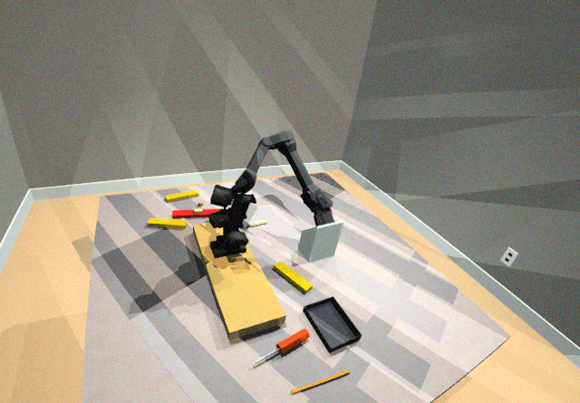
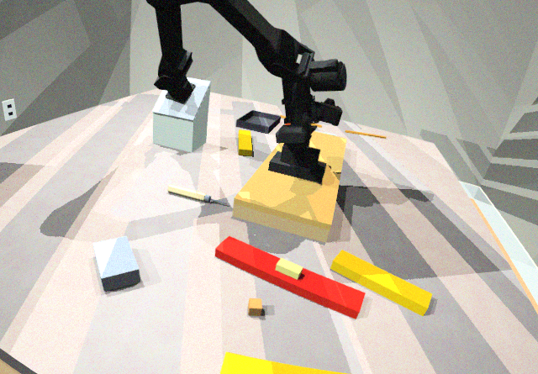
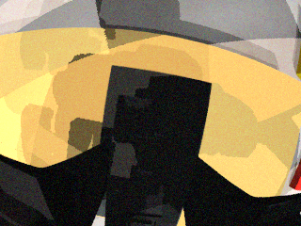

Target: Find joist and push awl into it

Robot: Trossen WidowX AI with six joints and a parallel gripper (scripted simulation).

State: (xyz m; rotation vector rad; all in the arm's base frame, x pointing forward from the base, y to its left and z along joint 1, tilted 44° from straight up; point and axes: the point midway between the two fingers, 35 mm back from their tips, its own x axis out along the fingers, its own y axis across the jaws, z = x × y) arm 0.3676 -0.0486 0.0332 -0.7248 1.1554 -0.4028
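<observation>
The black tray lies 38 cm to the left of my gripper tip, 26 cm behind it and 5 cm below it. Also, from my gripper tip: stud finder 2 cm behind, 2 cm above; then awl 17 cm to the right, 15 cm behind, 6 cm below; then red level 30 cm to the right, 7 cm ahead, 5 cm below.
</observation>
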